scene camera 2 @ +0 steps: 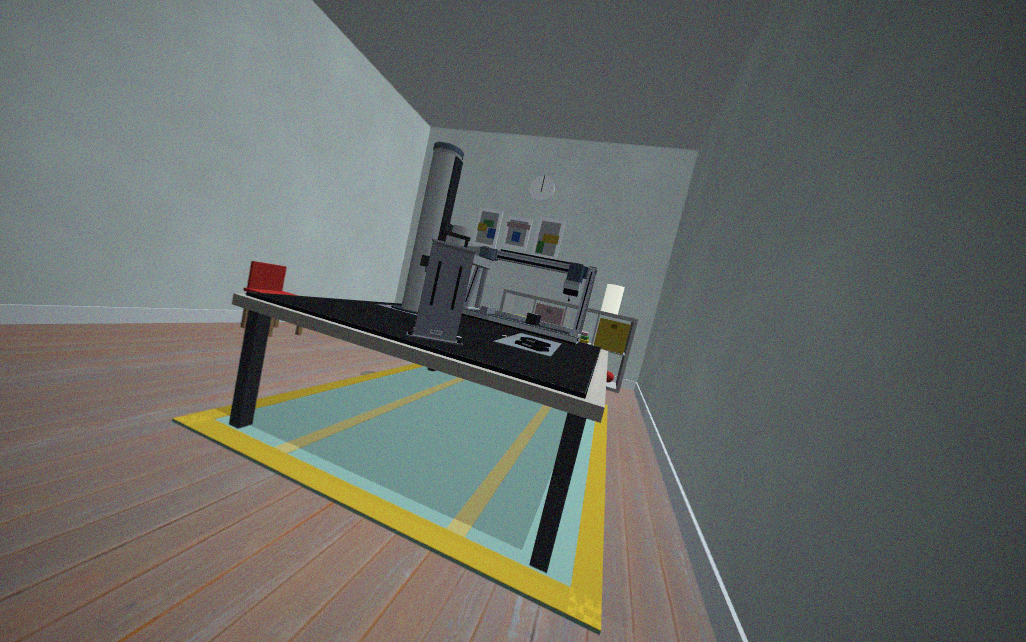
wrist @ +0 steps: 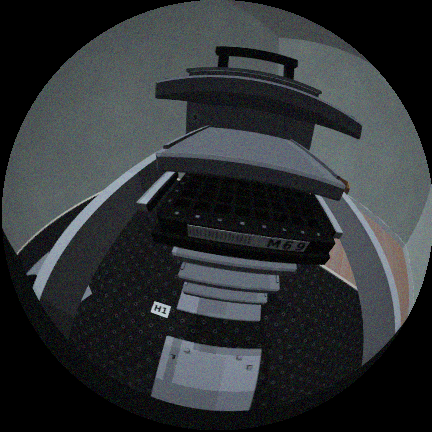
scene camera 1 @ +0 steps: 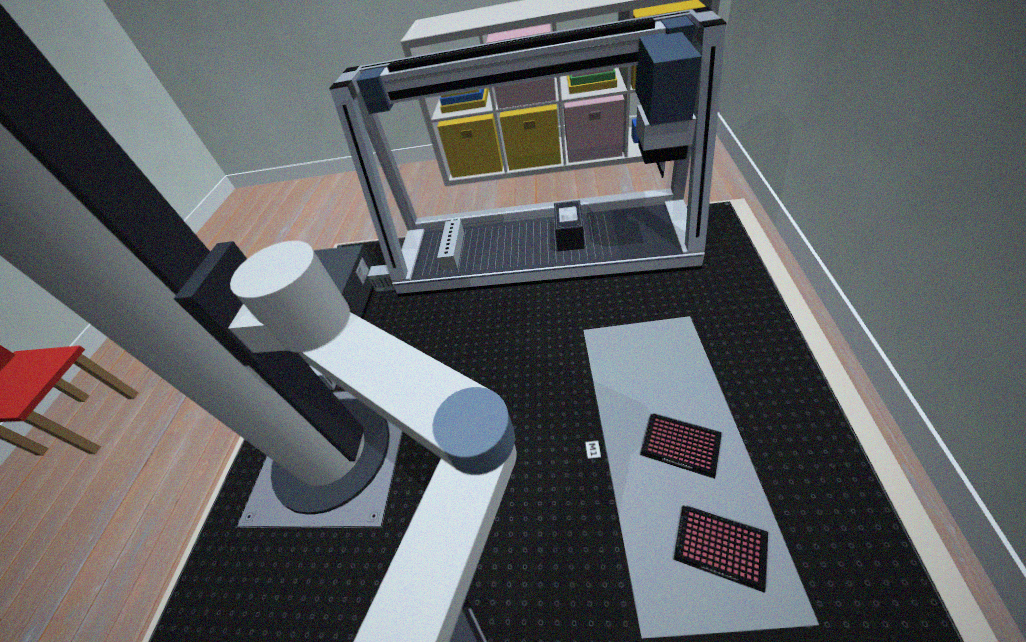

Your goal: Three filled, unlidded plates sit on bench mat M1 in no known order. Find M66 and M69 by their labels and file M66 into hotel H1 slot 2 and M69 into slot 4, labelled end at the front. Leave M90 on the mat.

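There's a plate M69 that shows in the wrist view (233,217), but in scene camera 1 it is out of frame.
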